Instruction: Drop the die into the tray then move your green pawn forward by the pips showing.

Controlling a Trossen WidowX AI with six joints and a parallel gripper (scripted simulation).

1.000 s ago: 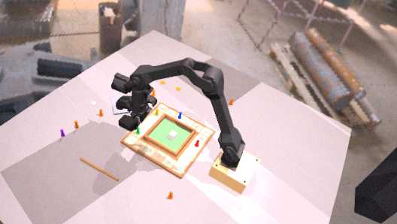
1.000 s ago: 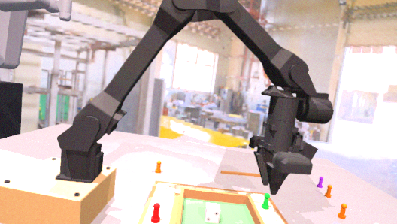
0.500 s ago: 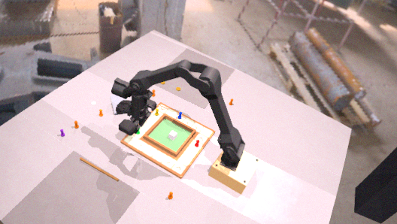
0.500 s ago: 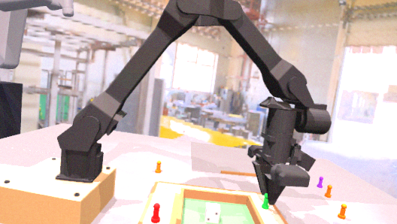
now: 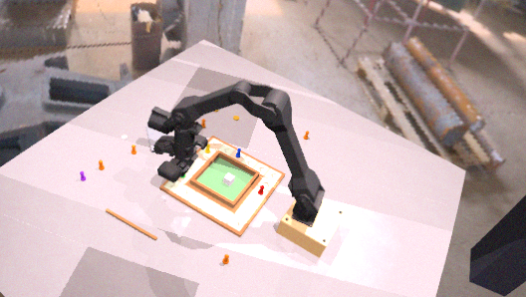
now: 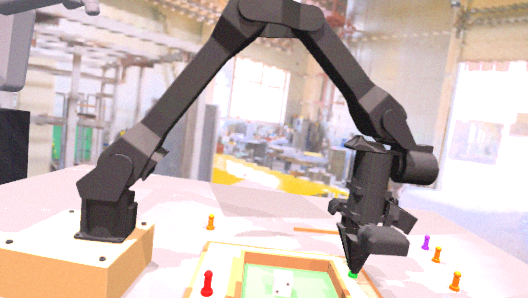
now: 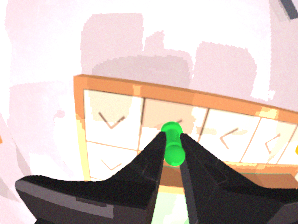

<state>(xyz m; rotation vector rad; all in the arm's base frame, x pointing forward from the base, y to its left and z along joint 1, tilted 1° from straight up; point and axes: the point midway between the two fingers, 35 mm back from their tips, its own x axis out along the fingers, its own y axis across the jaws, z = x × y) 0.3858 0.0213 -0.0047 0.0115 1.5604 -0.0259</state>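
The red pawn lies 230 mm behind my gripper tip, 70 mm to the right of it and 10 mm above it. From my gripper tip the other things lie so: white die: 130 mm behind, 60 mm to the right; yellow pawn: 10 mm behind, 130 mm to the right, 10 mm above; green pawn: 10 mm above.
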